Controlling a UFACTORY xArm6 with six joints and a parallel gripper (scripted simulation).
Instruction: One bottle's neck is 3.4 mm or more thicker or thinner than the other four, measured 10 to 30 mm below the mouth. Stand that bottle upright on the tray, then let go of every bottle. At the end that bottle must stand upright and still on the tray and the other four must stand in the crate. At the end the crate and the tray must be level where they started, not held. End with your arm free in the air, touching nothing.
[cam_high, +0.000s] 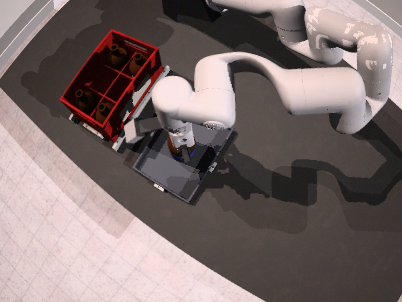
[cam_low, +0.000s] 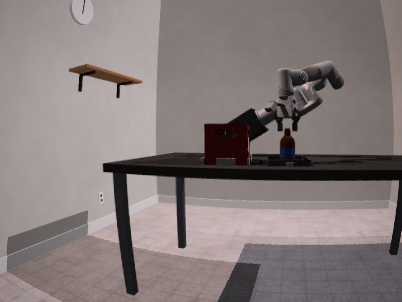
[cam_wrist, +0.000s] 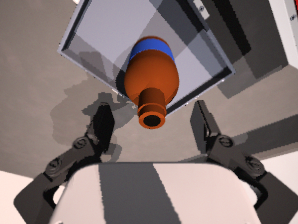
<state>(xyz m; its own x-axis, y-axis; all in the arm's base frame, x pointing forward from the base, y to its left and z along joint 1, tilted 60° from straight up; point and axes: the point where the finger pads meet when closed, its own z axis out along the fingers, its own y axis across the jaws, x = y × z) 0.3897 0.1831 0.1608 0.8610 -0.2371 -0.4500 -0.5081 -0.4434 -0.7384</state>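
My gripper is now 14 cm above the dark flat tray. Also, from my hand: red crate (2 cm ahead, 28 cm to the right, 7 cm below).
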